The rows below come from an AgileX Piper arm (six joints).
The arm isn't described. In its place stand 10 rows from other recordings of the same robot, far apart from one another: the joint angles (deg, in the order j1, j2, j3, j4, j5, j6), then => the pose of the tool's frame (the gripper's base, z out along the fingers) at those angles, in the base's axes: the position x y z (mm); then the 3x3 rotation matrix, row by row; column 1 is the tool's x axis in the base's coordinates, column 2 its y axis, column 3 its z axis.
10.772, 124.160, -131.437, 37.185, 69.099, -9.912 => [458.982 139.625 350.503], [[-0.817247 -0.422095 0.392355], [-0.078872 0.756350 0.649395], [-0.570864 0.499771 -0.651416]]
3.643, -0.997, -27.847, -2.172, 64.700, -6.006 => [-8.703 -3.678 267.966], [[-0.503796 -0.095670 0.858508], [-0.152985 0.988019 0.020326], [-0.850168 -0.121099 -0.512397]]
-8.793, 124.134, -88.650, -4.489, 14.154, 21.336 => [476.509 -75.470 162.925], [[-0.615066 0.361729 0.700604], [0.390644 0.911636 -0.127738], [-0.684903 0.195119 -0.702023]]
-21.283, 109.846, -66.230, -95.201, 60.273, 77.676 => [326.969 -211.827 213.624], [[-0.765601 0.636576 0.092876], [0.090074 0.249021 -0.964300], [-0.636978 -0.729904 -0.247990]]
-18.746, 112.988, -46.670, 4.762, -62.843, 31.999 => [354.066 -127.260 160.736], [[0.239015 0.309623 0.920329], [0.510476 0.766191 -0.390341], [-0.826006 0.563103 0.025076]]
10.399, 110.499, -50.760, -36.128, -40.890, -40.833 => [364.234 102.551 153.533], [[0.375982 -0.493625 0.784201], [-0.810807 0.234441 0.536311], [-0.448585 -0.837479 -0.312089]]
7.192, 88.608, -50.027, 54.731, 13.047, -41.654 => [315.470 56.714 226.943], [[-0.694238 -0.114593 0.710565], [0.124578 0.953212 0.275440], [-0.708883 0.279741 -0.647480]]
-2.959, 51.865, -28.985, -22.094, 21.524, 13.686 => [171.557 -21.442 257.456], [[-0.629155 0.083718 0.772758], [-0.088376 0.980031 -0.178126], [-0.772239 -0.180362 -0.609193]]
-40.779, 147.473, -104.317, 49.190, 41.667, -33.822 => [407.491 -291.008 31.557], [[-0.646512 0.506903 0.570151], [0.697553 0.695407 0.172714], [-0.308937 0.509371 -0.803180]]
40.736, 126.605, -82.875, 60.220, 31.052, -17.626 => [318.161 327.777 119.965], [[-0.971743 -0.217054 0.092755], [-0.100133 0.734915 0.670727], [-0.213750 0.642486 -0.735882]]
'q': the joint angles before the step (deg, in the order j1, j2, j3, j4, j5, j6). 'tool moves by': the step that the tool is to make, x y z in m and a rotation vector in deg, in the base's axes. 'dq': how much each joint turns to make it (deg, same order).
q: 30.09, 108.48, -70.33, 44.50, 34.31, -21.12
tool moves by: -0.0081, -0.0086, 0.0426, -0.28, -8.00, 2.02
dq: 0.04, -6.71, 0.03, -5.01, -0.34, 0.40
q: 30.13, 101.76, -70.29, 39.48, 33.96, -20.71
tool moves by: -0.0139, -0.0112, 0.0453, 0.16, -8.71, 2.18
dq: 0.03, -7.34, 0.06, -4.03, -0.06, -0.85
